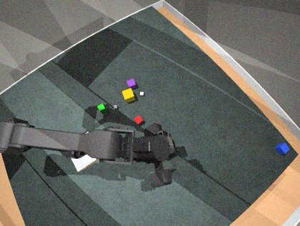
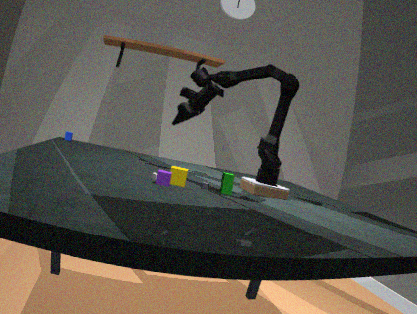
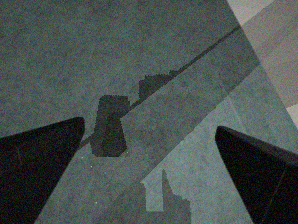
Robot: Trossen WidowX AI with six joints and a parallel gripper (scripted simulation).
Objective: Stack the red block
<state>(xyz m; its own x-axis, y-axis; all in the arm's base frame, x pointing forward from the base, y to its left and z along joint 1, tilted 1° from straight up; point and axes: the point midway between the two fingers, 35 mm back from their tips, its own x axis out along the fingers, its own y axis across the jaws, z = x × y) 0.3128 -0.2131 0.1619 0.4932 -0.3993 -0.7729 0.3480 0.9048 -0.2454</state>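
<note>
My gripper tip is now 22 cm to the right of the red block, 16 cm above it and 3 cm past it. The rest, counted from my gripper tip: yellow block: 36 cm to the left, 15 cm below, 1 cm behind; blue block: 50 cm ahead, 26 cm to the right, 16 cm below; purple block: 41 cm to the left, 16 cm below, 3 cm ahead.
</note>
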